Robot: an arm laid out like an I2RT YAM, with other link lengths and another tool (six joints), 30 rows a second.
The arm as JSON. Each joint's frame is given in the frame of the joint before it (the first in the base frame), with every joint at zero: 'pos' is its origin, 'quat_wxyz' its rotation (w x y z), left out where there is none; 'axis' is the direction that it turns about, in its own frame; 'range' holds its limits. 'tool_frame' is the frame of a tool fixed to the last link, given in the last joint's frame.
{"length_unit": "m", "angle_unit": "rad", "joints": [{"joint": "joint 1", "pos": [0.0, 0.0, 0.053], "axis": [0.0, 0.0, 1.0], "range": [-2.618, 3.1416]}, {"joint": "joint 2", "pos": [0.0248, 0.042, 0.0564], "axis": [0.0, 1.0, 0.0], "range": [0.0, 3.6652]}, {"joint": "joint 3", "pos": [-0.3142, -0.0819, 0.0], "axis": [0.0, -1.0, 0.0], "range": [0.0, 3.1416]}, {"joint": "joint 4", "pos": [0.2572, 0.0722, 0.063], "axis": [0.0, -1.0, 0.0], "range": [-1.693, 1.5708]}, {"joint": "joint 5", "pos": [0.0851, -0.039, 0.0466], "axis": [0.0, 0.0, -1.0], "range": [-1.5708, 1.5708]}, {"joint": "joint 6", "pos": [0.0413, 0.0, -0.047], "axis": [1.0, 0.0, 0.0], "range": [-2.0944, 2.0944]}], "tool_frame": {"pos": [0.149, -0.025, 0.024], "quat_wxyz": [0.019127, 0.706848, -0.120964, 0.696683]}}
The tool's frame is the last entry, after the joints.
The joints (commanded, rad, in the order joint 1, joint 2, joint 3, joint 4, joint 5, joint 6), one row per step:
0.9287 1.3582 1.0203 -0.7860 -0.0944 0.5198
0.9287 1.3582 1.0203 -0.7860 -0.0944 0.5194
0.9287 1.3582 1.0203 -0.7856 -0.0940 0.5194
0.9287 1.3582 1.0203 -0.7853 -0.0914 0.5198
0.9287 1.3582 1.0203 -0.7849 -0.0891 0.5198
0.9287 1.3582 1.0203 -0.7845 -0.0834 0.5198
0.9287 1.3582 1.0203 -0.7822 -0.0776 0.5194
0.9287 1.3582 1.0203 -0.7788 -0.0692 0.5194
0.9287 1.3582 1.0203 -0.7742 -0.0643 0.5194
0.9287 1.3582 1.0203 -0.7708 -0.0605 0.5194
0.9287 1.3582 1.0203 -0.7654 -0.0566 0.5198
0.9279 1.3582 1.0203 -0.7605 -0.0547 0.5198
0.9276 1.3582 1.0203 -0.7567 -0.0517 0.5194
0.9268 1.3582 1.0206 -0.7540 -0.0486 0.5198
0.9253 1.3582 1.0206 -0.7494 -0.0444 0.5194
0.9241 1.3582 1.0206 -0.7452 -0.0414 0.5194
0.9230 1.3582 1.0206 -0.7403 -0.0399 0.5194
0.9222 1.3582 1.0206 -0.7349 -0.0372 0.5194
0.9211 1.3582 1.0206 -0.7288 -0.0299 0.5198
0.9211 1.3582 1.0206 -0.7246 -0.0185 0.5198
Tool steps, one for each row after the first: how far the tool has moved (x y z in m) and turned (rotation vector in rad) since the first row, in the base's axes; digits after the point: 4 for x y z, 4 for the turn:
0.0000 0.0000 0.0000 -0.0001 -0.0002 0.0004
0.0001 0.0000 0.0001 0.0000 -0.0007 0.0002
0.0006 -0.0002 0.0001 -0.0011 -0.0026 -0.0013
0.0010 -0.0004 0.0002 -0.0020 -0.0045 -0.0023
0.0019 -0.0010 0.0004 -0.0047 -0.0088 -0.0048
0.0031 -0.0013 0.0008 -0.0061 -0.0146 -0.0069
0.0048 -0.0016 0.0013 -0.0079 -0.0226 -0.0106
0.0062 -0.0013 0.0020 -0.0068 -0.0289 -0.0128
0.0073 -0.0011 0.0025 -0.0061 -0.0337 -0.0145
0.0087 -0.0006 0.0033 -0.0038 -0.0395 -0.0167
0.0099 0.0000 0.0040 -0.0009 -0.0438 -0.0184
0.0109 0.0003 0.0046 0.0005 -0.0483 -0.0198
0.0120 0.0003 0.0051 0.0013 -0.0522 -0.0224
0.0137 0.0003 0.0058 0.0026 -0.0580 -0.0255
0.0151 0.0004 0.0065 0.0043 -0.0627 -0.0281
0.0163 0.0009 0.0072 0.0074 -0.0666 -0.0300
0.0177 0.0014 0.0080 0.0103 -0.0718 -0.0322
0.0199 0.0014 0.0090 0.0114 -0.0804 -0.0371
0.0222 0.0007 0.0099 0.0087 -0.0910 -0.0425

